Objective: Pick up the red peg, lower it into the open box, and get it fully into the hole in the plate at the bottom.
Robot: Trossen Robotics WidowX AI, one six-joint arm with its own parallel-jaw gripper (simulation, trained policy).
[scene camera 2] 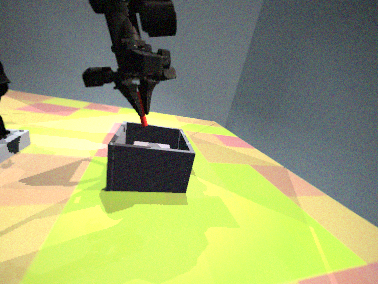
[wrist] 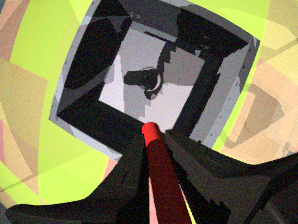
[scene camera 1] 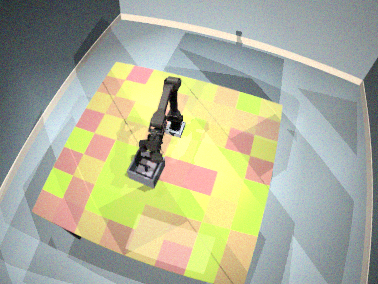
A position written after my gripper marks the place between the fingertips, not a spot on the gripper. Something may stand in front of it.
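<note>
I can see my gripper (scene camera 2: 144,115), and the wrist view gives me another look at the gripper (wrist: 154,137). I also see a dark box (wrist: 229,52).
</note>
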